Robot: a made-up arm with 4 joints.
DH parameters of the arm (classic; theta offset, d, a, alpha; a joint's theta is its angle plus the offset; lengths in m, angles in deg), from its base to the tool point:
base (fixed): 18.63 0 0.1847 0
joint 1: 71.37 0.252 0.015 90
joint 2: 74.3 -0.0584 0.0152 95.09
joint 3: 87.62 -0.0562 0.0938 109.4
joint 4: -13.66 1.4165 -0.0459 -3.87
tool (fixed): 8.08 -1.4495 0 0
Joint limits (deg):
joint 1: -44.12..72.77
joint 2: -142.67..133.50
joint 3: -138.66..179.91
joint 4: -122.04..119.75
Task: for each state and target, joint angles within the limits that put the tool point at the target. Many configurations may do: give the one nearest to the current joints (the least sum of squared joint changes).
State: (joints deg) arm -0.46 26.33 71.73 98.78
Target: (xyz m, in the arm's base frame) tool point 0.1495 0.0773 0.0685
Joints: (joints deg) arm -3.40 68.09 54.86 49.29
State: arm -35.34 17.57 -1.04 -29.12
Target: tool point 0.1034 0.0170 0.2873
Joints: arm -31.34 -23.06 -15.48 -24.50
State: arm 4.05 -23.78 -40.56 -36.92
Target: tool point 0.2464 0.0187 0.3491
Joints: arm 37.20 -26.34 -45.53 15.00
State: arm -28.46 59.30 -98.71 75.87
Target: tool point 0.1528 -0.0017 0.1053
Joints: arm -35.38 110.18 -88.04 27.66
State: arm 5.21 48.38 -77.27 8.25
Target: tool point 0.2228 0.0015 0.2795
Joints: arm 43.00 8.87 -89.60 -21.59
